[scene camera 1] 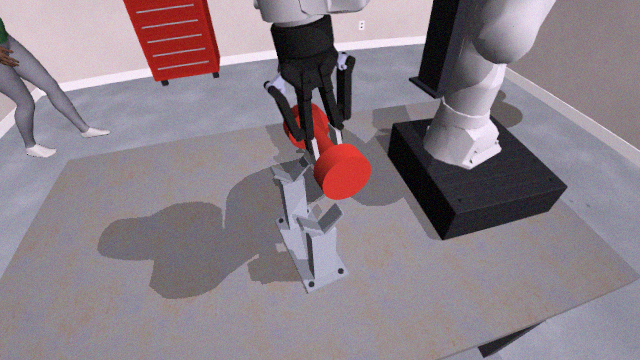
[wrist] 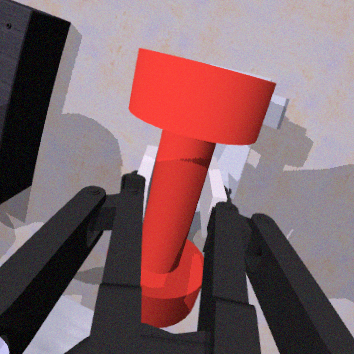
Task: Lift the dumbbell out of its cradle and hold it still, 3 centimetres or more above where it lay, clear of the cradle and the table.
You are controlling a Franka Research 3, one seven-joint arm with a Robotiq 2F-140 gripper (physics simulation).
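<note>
The red dumbbell (scene camera 1: 343, 172) (wrist: 197, 97) is held in the air by its handle, above and a little to the right of the cradle in the scene view. My gripper (scene camera 1: 327, 145) (wrist: 178, 166) is shut on the handle, with one pale fingertip pad on each side. The grey cradle (scene camera 1: 322, 250) (wrist: 277, 112) stands on the table (scene camera 1: 425, 295) (wrist: 315, 45); both of its V-shaped rests are empty, and the dumbbell appears apart from them. In the wrist view the near head of the dumbbell hides much of the cradle.
The robot's black base block (scene camera 1: 480, 185) (wrist: 37, 100) stands on the table to the right in the scene view. A red drawer cabinet (scene camera 1: 175, 40) and a person's legs (scene camera 1: 50, 90) show on the floor behind the table.
</note>
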